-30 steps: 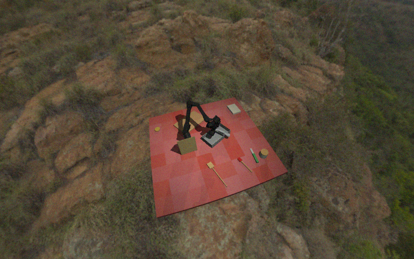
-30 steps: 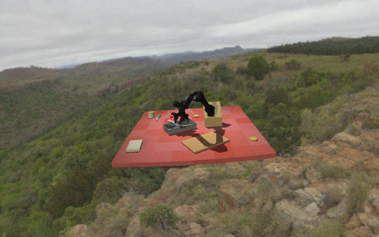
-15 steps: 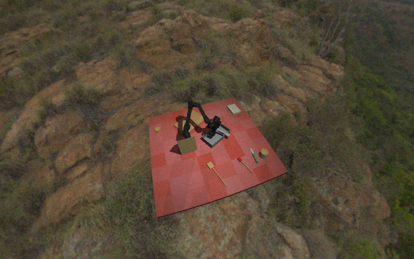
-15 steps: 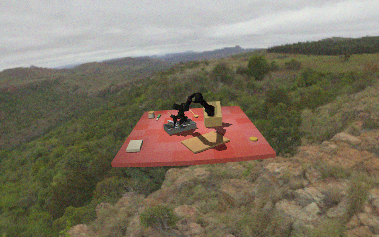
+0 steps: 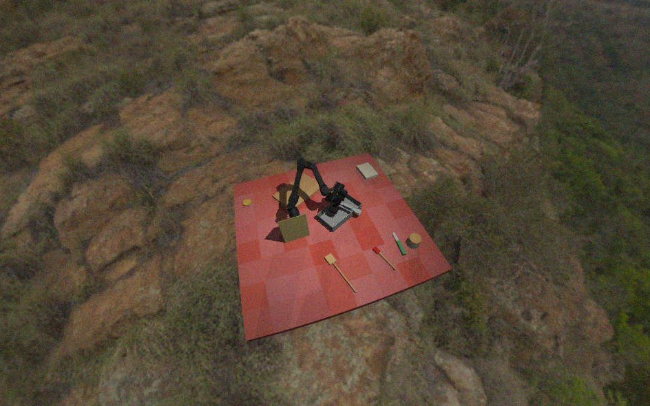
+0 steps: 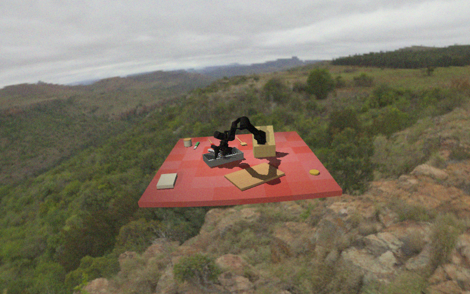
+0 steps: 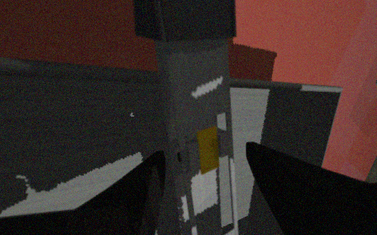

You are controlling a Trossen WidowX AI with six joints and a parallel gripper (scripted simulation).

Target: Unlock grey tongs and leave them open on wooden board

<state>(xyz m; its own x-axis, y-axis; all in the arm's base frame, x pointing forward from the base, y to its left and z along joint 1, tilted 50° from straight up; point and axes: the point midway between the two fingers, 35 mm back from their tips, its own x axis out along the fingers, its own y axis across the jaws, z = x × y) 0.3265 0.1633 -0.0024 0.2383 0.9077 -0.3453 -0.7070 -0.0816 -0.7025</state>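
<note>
Now: gripper tip 3 cm below the yellow lock piece and 3 cm past it. Round my gripper tip: roasting tin (6 cm to the right, 3 cm behind); then wooden board (29 cm behind, 25 cm to the left, 2 cm below); then tan block (33 cm to the left, 33 cm ahead, 2 cm below).
</note>
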